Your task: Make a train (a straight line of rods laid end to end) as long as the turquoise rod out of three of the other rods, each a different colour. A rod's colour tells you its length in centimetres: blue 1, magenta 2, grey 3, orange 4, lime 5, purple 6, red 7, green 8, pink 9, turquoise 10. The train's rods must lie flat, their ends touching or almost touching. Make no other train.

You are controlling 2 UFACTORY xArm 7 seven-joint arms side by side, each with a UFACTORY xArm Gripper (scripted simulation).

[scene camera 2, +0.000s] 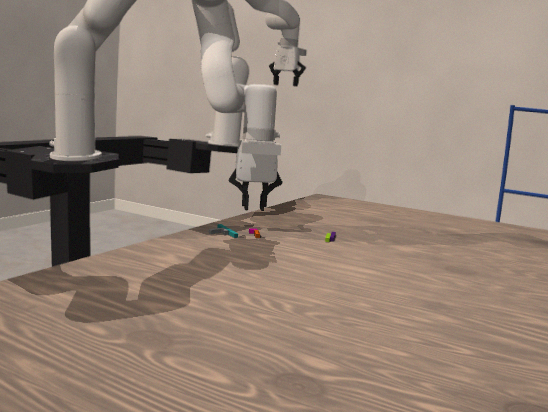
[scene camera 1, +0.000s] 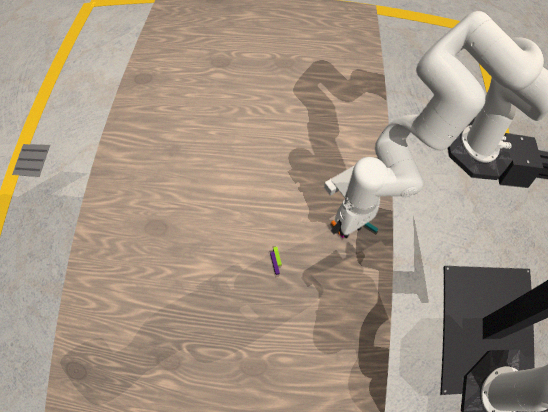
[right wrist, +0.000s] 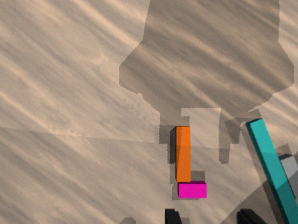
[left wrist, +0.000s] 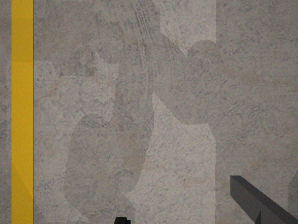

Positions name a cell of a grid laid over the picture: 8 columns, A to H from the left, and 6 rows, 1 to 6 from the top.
Scene:
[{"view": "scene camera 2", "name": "my left gripper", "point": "E2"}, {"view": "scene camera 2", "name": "my right gripper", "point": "D4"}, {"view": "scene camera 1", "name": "my right gripper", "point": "F4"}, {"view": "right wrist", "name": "orange rod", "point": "E4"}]

